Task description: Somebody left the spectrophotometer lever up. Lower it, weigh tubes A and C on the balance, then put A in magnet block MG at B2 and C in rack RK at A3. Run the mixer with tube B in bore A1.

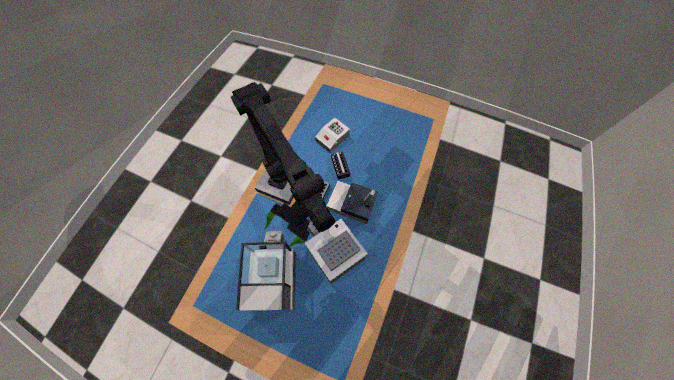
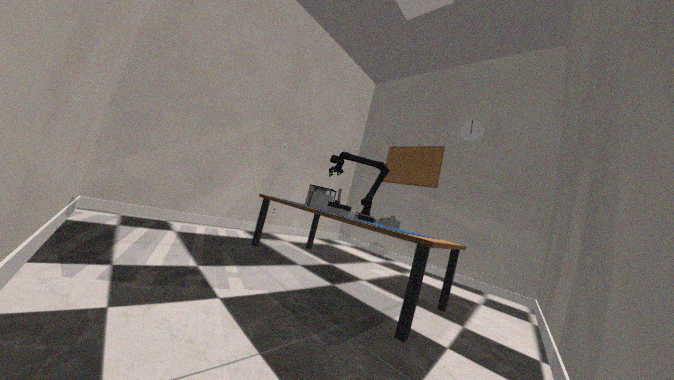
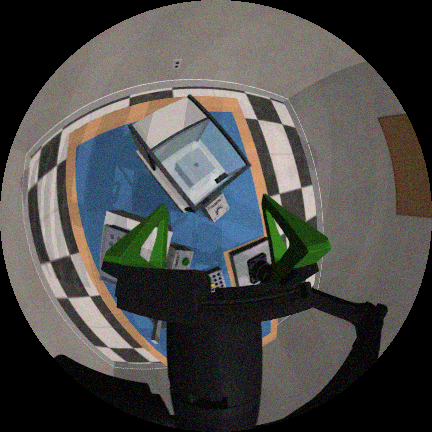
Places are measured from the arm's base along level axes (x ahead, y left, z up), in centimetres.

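Pixels of known places: gripper, fingertip midpoint: (image 1: 277,236) (image 2: 333,175) (image 3: 212,202); arm's base, link origin: (image 1: 280,176) (image 3: 256,267).
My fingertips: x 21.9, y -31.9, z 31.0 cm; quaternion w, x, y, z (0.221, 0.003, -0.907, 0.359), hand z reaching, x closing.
Observation:
Ahead of a thing's pixels: the offset from my fingertips to its top centre. "*": to the spot under its first point. Level surfaces: height alone.
My gripper (image 1: 279,236) (image 2: 335,174) (image 3: 212,202) is open and empty, high above the table beside the balance. The glass-walled balance {dx -5.1, dy -8.7, dz -12.3 cm} (image 1: 265,295) (image 3: 167,125) has a pale pan inside. A dark-topped device {* dx +17.4, dy +32.5, dz -26.5 cm} (image 1: 357,200) with a white end carries a small grey lever {dx +21.8, dy +33.2, dz -14.5 cm} (image 1: 370,195); its exact angle is too small to tell. A small rack {dx -2.9, dy +31.8, dz -31.5 cm} (image 3: 217,278) is partly hidden behind the gripper body, with a yellow spot in it; tube letters are unreadable. A black block {dx +2.4, dy +49.8, dz -29.8 cm} (image 1: 340,165) with a pale strip stands near the dark-topped device. A white device with a grey grid of bores {* dx +19.5, dy +6.3, dz -15.6 cm} (image 1: 340,251) stands right of the balance.
A white keypad unit {dx -8.2, dy +64.8, dz -27.6 cm} (image 1: 332,133) stands toward the far end of the blue mat {dz -34.6 cm} (image 1: 385,112). A small knob box {dx -11.0, dy +4.2, dz -27.1 cm} (image 1: 273,236) (image 3: 216,208) is beside the balance. A box with a green button {* dx +4.6, dy +15.4, dz -27.4 cm} (image 3: 181,258) sits near the left finger. The arm's base plate (image 1: 272,190) is at the table edge.

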